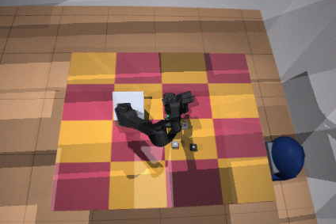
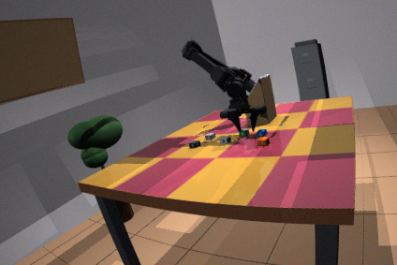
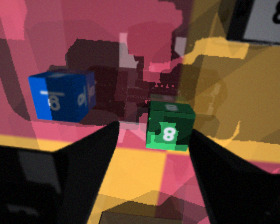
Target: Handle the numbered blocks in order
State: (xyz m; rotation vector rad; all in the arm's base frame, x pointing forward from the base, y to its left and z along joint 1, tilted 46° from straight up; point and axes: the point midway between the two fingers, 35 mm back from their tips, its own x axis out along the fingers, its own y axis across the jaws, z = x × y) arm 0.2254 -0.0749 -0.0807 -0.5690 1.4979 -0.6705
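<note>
The green block is 1 cm to the right of my gripper tip. The rest, counted from my gripper tip: blue block: 2 cm ahead, 7 cm to the left; white block: 8 cm ahead, 6 cm to the right; grey block: 2 cm ahead, 16 cm to the right.
</note>
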